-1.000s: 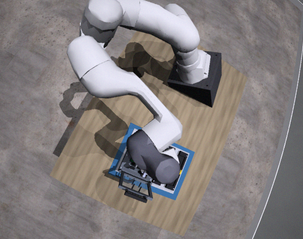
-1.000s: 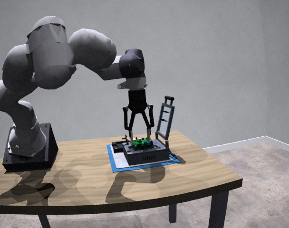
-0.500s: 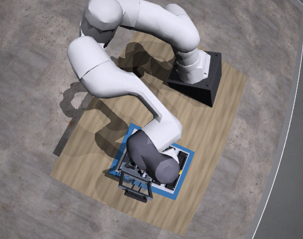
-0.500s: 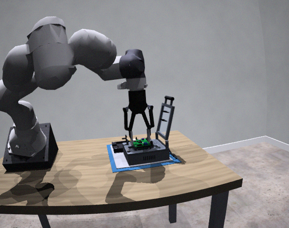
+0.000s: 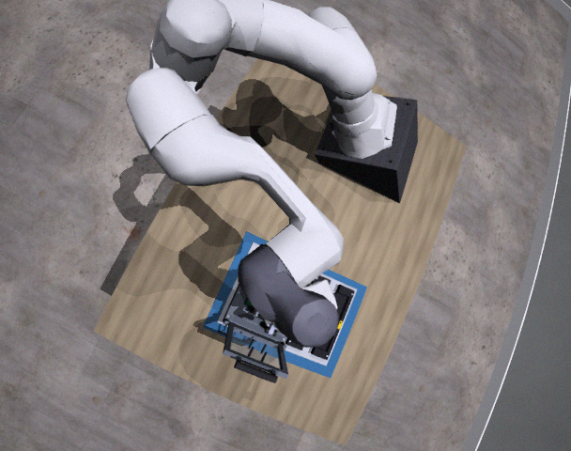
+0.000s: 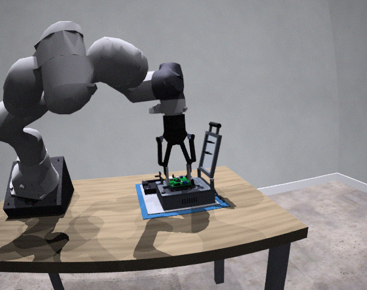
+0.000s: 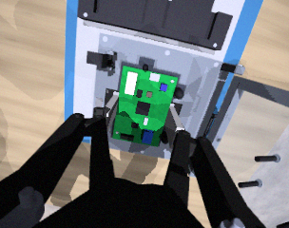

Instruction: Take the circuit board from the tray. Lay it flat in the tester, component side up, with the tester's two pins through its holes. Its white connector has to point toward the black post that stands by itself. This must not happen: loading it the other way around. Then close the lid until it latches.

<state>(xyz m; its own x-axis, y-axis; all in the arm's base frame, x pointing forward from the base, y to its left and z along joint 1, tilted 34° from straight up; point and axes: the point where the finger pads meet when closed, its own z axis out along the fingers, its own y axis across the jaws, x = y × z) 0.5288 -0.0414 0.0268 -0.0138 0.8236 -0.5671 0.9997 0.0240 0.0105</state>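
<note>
Right now my hand is 20 mm above the green circuit board. The rest, counted from my hand: tester lid (120 mm ahead, 80 mm above); then tester (40 mm to the left, 30 mm ahead, 10 mm above).
</note>
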